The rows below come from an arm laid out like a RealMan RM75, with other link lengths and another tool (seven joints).
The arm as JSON. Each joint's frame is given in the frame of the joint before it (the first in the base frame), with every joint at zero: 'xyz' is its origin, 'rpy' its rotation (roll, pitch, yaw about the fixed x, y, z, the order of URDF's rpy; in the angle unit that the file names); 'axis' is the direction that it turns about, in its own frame. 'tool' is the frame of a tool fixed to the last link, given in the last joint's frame.
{
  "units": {
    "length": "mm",
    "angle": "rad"
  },
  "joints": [
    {
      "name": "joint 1",
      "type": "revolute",
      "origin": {
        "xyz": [
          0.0,
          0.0,
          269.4
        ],
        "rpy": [
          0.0,
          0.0,
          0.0
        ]
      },
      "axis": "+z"
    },
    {
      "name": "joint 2",
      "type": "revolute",
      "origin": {
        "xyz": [
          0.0,
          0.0,
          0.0
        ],
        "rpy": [
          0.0,
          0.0,
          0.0
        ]
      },
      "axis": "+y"
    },
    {
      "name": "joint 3",
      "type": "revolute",
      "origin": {
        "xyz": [
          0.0,
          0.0,
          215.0
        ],
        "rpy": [
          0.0,
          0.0,
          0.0
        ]
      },
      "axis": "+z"
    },
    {
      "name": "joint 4",
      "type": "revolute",
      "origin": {
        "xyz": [
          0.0,
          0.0,
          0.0
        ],
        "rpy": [
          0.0,
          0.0,
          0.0
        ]
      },
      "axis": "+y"
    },
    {
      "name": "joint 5",
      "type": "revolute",
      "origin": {
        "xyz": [
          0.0,
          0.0,
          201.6
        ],
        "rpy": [
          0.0,
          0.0,
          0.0
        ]
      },
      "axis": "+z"
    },
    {
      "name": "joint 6",
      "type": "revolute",
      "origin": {
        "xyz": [
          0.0,
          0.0,
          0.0
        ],
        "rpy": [
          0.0,
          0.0,
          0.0
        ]
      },
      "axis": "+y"
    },
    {
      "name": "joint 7",
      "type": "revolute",
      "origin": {
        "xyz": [
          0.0,
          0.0,
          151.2
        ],
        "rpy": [
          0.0,
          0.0,
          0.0
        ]
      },
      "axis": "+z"
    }
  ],
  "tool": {
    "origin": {
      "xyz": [
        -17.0,
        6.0,
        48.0
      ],
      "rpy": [
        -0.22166,
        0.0,
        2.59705
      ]
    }
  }
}
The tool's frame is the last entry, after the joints.
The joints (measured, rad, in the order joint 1, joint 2, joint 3, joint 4, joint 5, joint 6, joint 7), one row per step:
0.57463, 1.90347, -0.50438, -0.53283, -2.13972, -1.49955, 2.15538
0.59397, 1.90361, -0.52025, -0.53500, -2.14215, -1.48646, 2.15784
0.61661, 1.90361, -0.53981, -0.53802, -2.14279, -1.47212, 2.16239
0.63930, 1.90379, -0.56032, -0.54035, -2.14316, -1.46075, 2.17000
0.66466, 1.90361, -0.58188, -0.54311, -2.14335, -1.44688, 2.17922
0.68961, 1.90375, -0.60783, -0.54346, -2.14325, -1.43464, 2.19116
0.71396, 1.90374, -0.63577, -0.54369, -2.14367, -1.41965, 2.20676
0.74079, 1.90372, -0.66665, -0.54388, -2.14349, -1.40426, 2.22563
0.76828, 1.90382, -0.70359, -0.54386, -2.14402, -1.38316, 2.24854
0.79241, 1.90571, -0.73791, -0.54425, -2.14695, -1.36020, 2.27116
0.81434, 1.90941, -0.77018, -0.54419, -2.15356, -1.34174, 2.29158
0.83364, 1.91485, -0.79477, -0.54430, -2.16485, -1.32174, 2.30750
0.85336, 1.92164, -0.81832, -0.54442, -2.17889, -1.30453, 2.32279
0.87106, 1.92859, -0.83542, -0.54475, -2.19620, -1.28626, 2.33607
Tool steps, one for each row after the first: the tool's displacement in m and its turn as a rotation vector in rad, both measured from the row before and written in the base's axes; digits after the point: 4 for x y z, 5 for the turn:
-0.0053, 0.0054, -0.0018, -0.00436, -0.01712, 0.01673
-0.0067, 0.0063, -0.0019, -0.00452, -0.01817, 0.01973
-0.0073, 0.0056, -0.0023, -0.00786, -0.01515, 0.01876
-0.0082, 0.0065, -0.0021, -0.00589, -0.01683, 0.01971
-0.0083, 0.0053, -0.0034, -0.01188, -0.01588, 0.01805
-0.0077, 0.0052, -0.0036, -0.01137, -0.01767, 0.01382
-0.0087, 0.0054, -0.0039, -0.01251, -0.01824, 0.01447
-0.0083, 0.0056, -0.0045, -0.01196, -0.02379, 0.01158
-0.0068, 0.0050, -0.0048, -0.00899, -0.02432, 0.00759
-0.0061, 0.0032, -0.0057, -0.01289, -0.02441, 0.00813
-0.0046, 0.0030, -0.0053, -0.00755, -0.02485, 0.00719
-0.0049, 0.0022, -0.0059, -0.01012, -0.02537, 0.00915
-0.0037, 0.0024, -0.0050, -0.00487, -0.02509, 0.00740

